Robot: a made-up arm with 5 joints.
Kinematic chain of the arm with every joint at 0, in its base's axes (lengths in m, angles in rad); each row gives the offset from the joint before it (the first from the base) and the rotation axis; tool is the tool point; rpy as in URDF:
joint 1: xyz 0.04 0 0.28 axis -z
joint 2: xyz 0.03 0 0.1 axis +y
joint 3: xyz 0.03 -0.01 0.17 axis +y
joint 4: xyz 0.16 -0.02 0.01 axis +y
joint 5: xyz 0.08 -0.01 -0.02 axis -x
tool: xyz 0.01 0 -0.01 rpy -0.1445 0.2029 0.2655
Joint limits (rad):
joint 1: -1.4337..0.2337
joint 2: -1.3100..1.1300
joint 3: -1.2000..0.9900
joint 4: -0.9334..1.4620
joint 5: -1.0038..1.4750
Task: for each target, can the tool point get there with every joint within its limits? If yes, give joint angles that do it. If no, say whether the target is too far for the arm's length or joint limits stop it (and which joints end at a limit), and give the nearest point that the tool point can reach.
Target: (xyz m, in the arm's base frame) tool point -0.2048 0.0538 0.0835
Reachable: no: joint limits stop it (at a limit: joint 1, joint 2, joint 5) | nearest point 0.0822 0.0749 0.1999 | short by 0.310 m
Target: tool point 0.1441 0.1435 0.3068
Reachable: yes | joints -1.1524 0.3377 0.7112 0.5240 -0.3199
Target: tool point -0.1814 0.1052 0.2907
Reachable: no: joint limits stop it (at a limit: joint 1, joint 5) | nearest point 0.0814 0.0689 0.2907 | short by 0.265 m
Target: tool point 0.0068 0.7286 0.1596
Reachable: no: too far | nearest point 0.1290 0.4143 0.3100 | short by 0.369 m
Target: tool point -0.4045 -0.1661 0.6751
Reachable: no: too far | nearest point -0.2790 -0.1192 0.5968 | short by 0.155 m
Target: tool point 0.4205 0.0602 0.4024
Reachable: yes | joints -0.2431 0.7977 -0.7616 0.6680 -0.7485
